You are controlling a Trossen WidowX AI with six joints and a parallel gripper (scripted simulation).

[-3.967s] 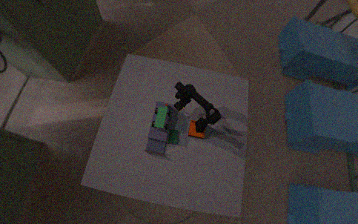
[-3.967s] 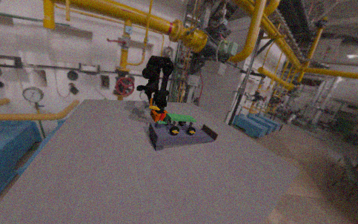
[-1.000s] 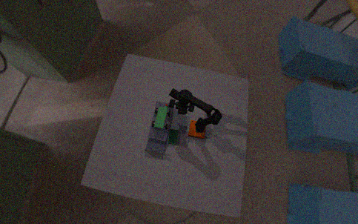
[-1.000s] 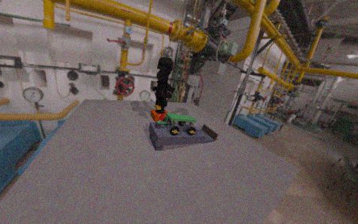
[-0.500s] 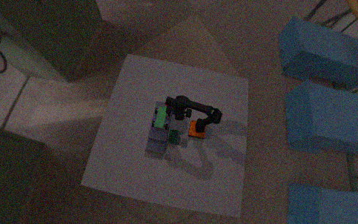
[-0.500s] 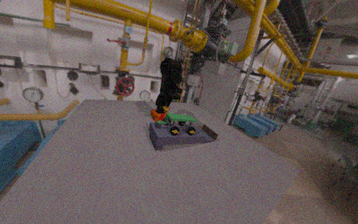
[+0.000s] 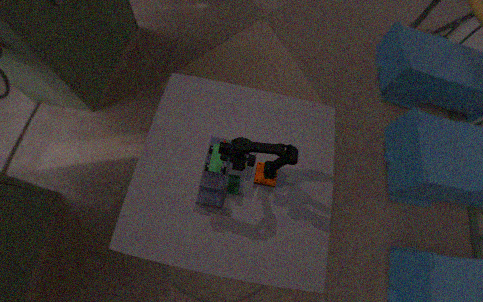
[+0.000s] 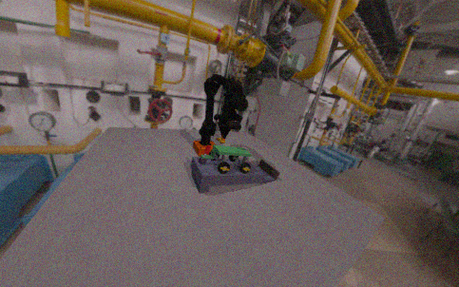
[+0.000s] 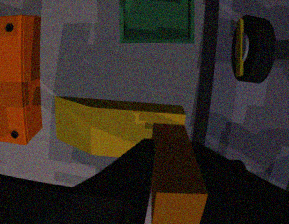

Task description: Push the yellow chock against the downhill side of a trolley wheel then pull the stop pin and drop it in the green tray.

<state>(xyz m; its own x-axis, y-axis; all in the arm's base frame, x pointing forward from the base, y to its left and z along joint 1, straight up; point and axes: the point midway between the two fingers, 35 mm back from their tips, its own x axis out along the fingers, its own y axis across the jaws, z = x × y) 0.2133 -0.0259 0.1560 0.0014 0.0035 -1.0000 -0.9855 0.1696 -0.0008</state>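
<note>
The stop pin is 14 cm to the right of my gripper tip, 8 cm ahead of it and 4 cm below it. Also, from my gripper tip: ramp: 12 cm below, 11 cm ahead, 3 cm to the right; trolley: 11 cm ahead, 6 cm below, 3 cm to the right; yellow chock: 2 cm behind, 1 cm below.
</note>
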